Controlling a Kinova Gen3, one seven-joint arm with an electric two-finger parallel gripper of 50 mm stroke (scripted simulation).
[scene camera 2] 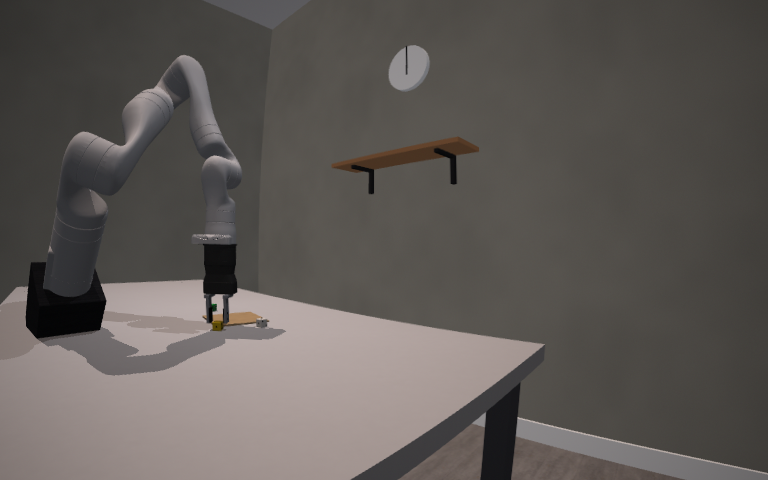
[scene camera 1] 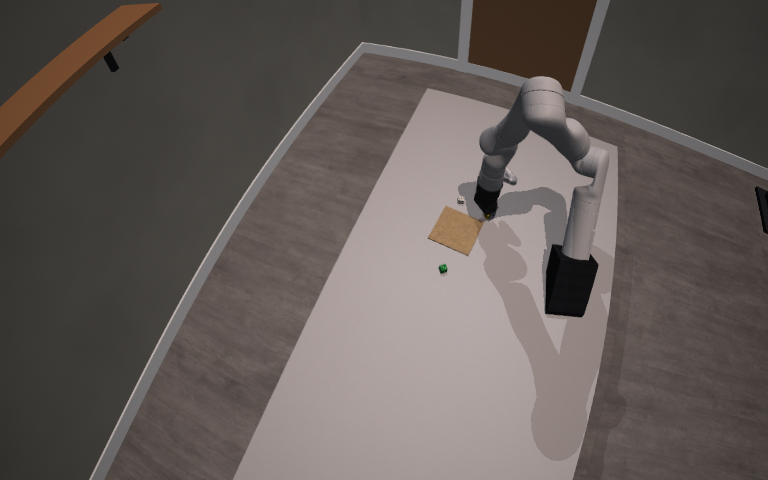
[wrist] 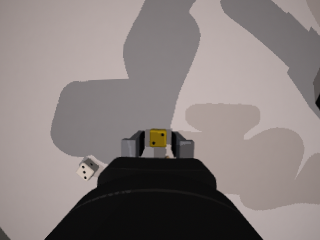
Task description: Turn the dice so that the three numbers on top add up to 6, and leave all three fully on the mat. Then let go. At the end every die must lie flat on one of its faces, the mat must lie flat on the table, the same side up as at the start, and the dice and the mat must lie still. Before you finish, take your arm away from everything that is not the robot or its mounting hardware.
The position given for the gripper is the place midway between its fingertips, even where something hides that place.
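Note:
A tan mat (scene camera 1: 454, 229) is part of the scene. The gripper (scene camera 2: 218, 322), (wrist: 157, 140) is there as well, visible in the wrist view too.

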